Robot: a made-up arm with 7 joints. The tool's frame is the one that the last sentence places. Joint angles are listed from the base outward.
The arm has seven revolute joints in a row. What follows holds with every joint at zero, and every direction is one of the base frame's.
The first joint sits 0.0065 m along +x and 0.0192 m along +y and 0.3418 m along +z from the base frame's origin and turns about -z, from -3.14 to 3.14 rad.
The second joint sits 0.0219 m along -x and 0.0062 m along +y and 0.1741 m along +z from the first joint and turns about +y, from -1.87 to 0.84 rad.
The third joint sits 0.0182 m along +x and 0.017 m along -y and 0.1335 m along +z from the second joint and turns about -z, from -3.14 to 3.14 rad.
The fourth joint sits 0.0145 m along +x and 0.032 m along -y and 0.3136 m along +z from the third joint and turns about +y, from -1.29 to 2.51 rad.
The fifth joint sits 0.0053 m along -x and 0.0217 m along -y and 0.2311 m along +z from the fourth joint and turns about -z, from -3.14 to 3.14 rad.
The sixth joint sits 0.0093 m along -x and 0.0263 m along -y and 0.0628 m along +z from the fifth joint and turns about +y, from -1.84 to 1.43 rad.
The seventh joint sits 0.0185 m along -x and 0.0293 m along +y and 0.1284 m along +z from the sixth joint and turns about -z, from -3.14 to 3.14 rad.
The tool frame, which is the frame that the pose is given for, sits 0.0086 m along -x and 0.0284 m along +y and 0.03 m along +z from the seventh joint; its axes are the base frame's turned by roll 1.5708, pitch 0 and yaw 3.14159 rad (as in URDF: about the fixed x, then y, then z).
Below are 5 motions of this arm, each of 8 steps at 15 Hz.
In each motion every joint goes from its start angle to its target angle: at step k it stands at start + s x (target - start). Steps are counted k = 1, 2, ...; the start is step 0. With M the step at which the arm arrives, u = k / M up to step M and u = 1 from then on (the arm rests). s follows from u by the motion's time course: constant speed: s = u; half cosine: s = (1 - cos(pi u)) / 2; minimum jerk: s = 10 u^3 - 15 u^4 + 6 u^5.
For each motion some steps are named. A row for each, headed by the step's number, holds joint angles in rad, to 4 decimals.
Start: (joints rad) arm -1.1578 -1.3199 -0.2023 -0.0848 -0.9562 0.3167 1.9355
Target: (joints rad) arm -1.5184 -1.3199 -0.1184 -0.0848 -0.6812 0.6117 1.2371
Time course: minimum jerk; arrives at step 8
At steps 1, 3, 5, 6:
1: -1.1636 -1.3199 -0.2010 -0.0848 -0.9518 0.3214 1.9243
3: -1.2570 -1.3199 -0.1792 -0.0848 -0.8805 0.3979 1.7433
5: -1.4192 -1.3199 -0.1415 -0.0848 -0.7569 0.5305 1.4293
6: -1.4811 -1.3199 -0.1271 -0.0848 -0.7097 0.5812 1.3094

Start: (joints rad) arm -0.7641 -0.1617 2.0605 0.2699 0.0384 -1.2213 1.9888
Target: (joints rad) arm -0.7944 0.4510 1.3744 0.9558 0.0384 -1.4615 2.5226
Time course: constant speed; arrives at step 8
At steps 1, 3, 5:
1: -0.7679 -0.0851 1.9747 0.3556 0.0384 -1.2513 2.0555
3: -0.7755 0.0681 1.8032 0.5271 0.0384 -1.3114 2.1890
5: -0.7830 0.2212 1.6317 0.6986 0.0384 -1.3714 2.3224

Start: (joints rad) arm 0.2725 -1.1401 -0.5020 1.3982 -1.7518 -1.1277 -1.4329
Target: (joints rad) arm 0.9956 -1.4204 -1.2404 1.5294 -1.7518 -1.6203 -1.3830
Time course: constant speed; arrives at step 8
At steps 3, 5, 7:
3: 0.5437 -1.2452 -0.7789 1.4474 -1.7518 -1.3124 -1.4142
5: 0.7244 -1.3153 -0.9635 1.4802 -1.7518 -1.4356 -1.4017
7: 0.9052 -1.3854 -1.1481 1.5130 -1.7518 -1.5587 -1.3892

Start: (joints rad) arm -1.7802 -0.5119 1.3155 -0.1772 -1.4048 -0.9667 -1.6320
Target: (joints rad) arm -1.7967 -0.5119 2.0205 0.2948 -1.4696 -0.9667 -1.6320
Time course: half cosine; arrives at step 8
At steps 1, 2, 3, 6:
1: -1.7808 -0.5119 1.3423 -0.1592 -1.4073 -0.9667 -1.6320
2: -1.7826 -0.5119 1.4187 -0.1081 -1.4143 -0.9667 -1.6320
3: -1.7853 -0.5119 1.5331 -0.0315 -1.4248 -0.9667 -1.6320
6: -1.7943 -0.5119 1.9173 0.2257 -1.4601 -0.9667 -1.6320

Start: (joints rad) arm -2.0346 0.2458 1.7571 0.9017 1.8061 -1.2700 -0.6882
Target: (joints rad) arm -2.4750 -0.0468 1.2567 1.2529 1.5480 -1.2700 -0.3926
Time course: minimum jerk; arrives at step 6
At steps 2, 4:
2: -2.1270 0.1844 1.6521 0.9754 1.7519 -1.2700 -0.6262
4: -2.3826 0.0146 1.3617 1.1792 1.6022 -1.2700 -0.4546

